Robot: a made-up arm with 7 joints. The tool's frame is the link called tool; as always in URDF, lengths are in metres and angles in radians.
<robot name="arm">
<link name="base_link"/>
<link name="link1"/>
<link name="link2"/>
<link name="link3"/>
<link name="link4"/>
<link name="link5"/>
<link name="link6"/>
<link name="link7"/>
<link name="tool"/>
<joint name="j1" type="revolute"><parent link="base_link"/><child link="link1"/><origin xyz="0 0 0" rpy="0.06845 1.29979 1.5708"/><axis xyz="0 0 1"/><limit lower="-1.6" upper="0.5" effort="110" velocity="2.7"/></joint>
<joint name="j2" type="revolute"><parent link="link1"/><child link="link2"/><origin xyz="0.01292 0.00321 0.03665" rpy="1.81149 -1.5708 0"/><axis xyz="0 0 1"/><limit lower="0" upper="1.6" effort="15" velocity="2.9"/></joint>
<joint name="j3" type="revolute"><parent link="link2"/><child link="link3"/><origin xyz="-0.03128 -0.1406 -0.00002" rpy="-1.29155 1.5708 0"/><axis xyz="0 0 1"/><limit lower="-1.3" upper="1.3" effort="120" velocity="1.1"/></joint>
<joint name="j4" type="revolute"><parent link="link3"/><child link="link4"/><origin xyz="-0.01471 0 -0.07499" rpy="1.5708 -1.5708 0"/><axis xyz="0 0 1"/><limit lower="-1.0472" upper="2.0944" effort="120" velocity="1.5"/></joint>
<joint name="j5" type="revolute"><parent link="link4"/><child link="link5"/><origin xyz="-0.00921 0.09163 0.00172" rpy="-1.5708 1.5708 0"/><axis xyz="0 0 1"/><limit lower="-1.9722" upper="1.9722" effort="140" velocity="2.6"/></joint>
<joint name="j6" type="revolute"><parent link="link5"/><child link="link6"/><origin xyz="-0.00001 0 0.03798" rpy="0 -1.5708 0"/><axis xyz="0 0 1"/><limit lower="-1.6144" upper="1.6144" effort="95" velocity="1.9"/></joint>
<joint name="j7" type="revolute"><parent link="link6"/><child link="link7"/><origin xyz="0.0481 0 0.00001" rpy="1.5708 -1.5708 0"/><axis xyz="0 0 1"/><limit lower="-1.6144" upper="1.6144" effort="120" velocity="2.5"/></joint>
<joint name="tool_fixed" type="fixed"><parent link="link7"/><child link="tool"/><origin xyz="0 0 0" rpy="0 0 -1.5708"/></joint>
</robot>
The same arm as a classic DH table. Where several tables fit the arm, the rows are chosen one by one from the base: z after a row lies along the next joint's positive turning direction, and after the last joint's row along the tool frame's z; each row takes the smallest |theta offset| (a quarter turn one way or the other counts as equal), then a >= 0, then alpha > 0; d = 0 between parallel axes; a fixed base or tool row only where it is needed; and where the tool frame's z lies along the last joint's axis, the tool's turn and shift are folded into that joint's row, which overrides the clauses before.
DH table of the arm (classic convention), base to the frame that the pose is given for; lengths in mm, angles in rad. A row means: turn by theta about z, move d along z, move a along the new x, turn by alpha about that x. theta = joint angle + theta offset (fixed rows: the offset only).
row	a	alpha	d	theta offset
base (fixed)	0.0	-1.3004	0.0	-0.0710
j1	-13.3	-1.5708	36.6	-1.3111
j2	-8.7	1.5708	-0.1	1.2915
j3	14.7	-1.5708	-218.8	1.5708
j4	9.2	1.5708	1.7	1.5708
j5	0.0	-1.5708	129.6	0.0000
j6	48.1	1.5708	0.0	-1.5708
j7	0.0	0.0000	0.0	0.0000
Joint limits (rad, base to tool): -1.6000..0.5000 0.0000..1.6000 -1.3000..1.3000 -1.0472..2.0944 -1.9722..1.9722 -1.6144..1.6144 -1.6144..1.6144

